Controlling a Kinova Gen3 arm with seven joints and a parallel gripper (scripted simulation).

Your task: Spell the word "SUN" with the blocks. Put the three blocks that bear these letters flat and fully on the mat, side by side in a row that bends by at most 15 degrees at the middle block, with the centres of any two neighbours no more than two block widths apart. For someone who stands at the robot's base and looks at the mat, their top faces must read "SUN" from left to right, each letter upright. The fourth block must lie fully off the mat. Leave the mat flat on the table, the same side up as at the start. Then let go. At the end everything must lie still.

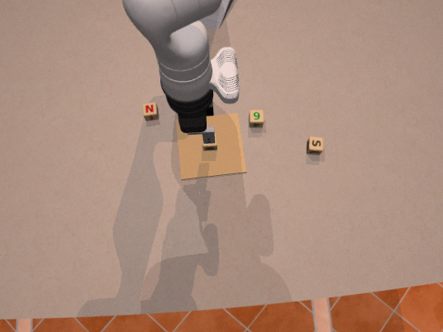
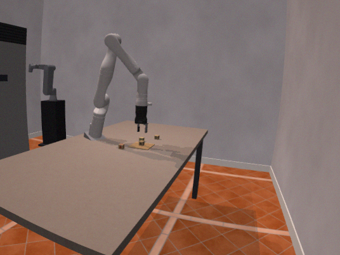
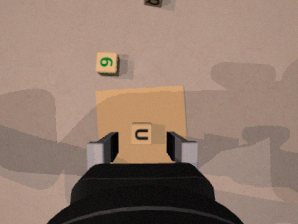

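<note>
The S block lies 70 mm ahead of my hand, 210 mm to the left of it and 100 mm below it. The rest, counted from my hand: mat: 110 mm below; then U block: 90 mm below; then green 9 block: 20 mm behind, 110 mm to the left, 100 mm below.
</note>
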